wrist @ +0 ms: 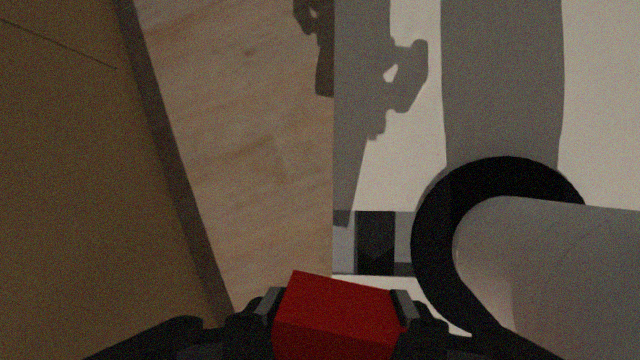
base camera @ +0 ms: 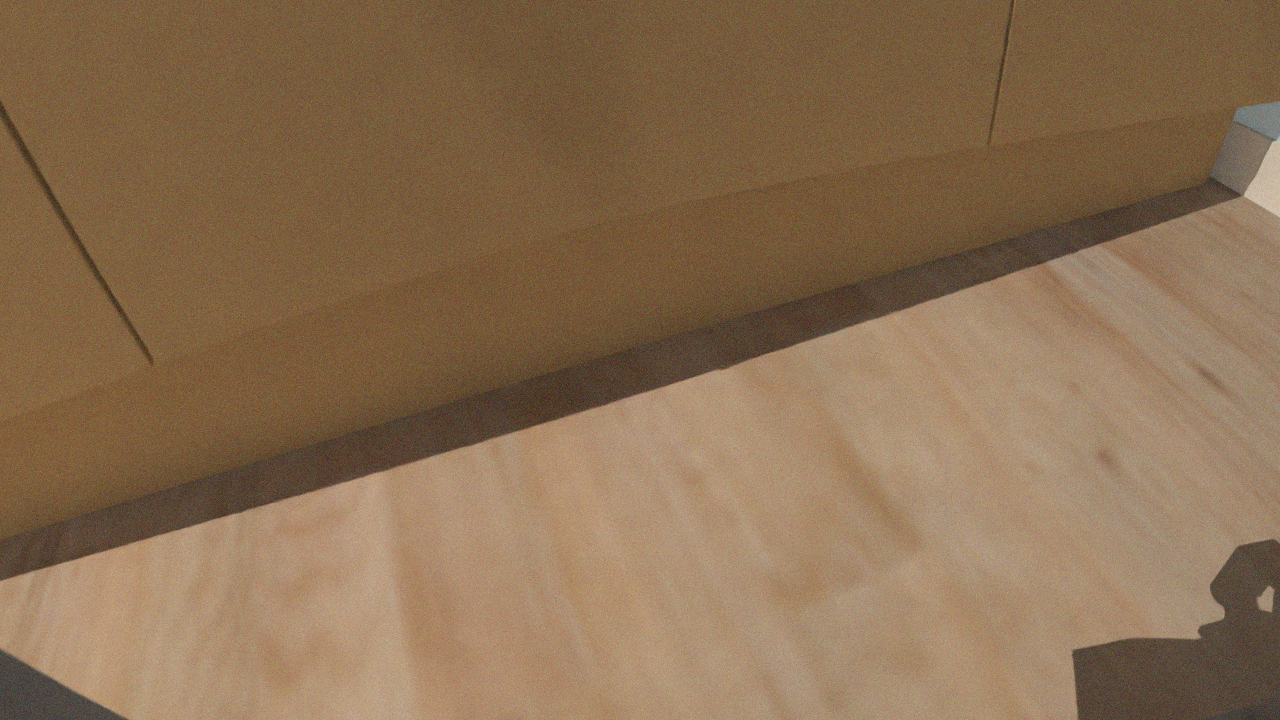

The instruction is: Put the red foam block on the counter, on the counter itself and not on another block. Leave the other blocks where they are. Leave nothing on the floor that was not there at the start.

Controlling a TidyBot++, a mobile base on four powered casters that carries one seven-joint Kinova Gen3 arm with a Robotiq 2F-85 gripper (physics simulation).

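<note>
The red foam block [wrist: 340, 310] is between the two fingertips at the bottom of the wrist view. My gripper [wrist: 337, 309] is shut on it, with one grey pad on each side. The block is held up over the robot's own base and the floor beside it. The counter's top does not show in either view. The brown front of a cabinet [base camera: 537, 134] [wrist: 75, 175] fills the upper part of the base camera view and the left of the wrist view. The other blocks do not show.
The wooden floor [base camera: 626, 537] [wrist: 240, 150] runs along the cabinet's foot. The robot's pale base top [wrist: 600, 100] and part of its arm [wrist: 560, 260] are at the right of the wrist view. A pale skirting board [base camera: 1266, 174] shows beyond the cabinet's right end.
</note>
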